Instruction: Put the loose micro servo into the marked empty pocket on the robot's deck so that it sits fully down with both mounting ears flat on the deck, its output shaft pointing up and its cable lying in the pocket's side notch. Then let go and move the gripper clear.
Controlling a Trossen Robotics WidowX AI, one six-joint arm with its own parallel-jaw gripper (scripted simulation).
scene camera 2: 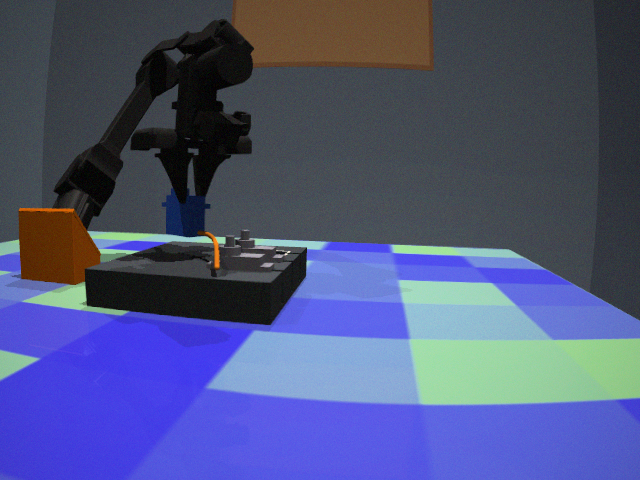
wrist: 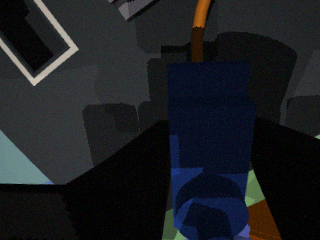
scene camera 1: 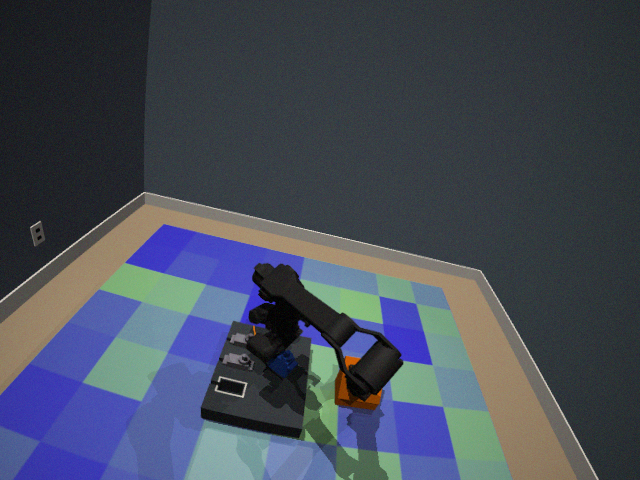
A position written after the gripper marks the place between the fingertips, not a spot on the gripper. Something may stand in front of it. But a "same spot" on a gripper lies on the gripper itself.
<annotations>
The gripper shows in scene camera 2 (191,203), in the wrist view and in scene camera 1. The same spot on the gripper: (scene camera 1: 282,343) is (wrist: 272,161). The same spot on a dark deck: (scene camera 1: 272,404) is (scene camera 2: 204,247).
</annotations>
